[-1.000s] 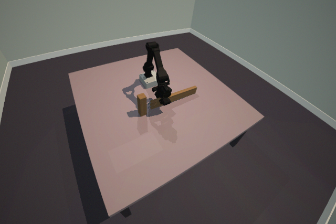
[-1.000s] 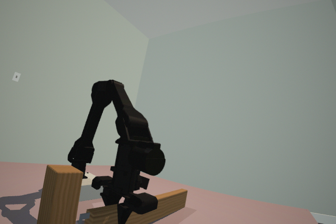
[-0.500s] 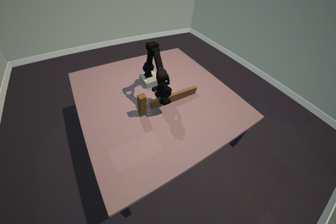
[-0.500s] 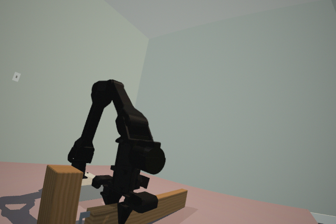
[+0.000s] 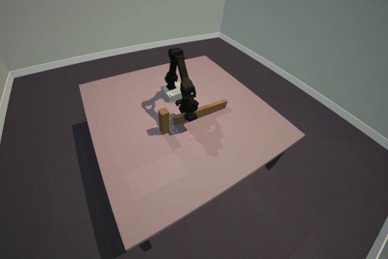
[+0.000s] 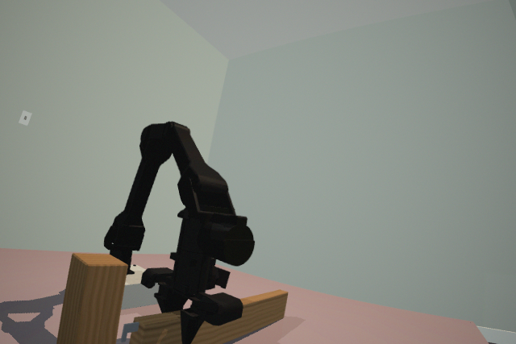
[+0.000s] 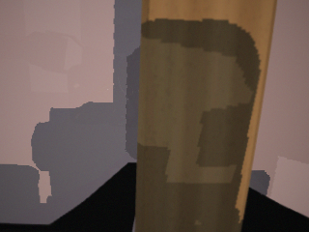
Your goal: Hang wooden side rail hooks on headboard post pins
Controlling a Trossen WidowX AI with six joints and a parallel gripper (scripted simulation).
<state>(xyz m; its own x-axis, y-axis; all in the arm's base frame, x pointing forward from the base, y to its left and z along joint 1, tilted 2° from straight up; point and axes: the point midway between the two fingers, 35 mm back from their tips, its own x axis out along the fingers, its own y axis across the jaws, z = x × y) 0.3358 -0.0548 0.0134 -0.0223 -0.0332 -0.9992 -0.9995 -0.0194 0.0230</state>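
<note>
Right now the wooden headboard post is 10 mm ahead of my gripper tip, 150 mm to the right of it and 50 mm above it.
</note>
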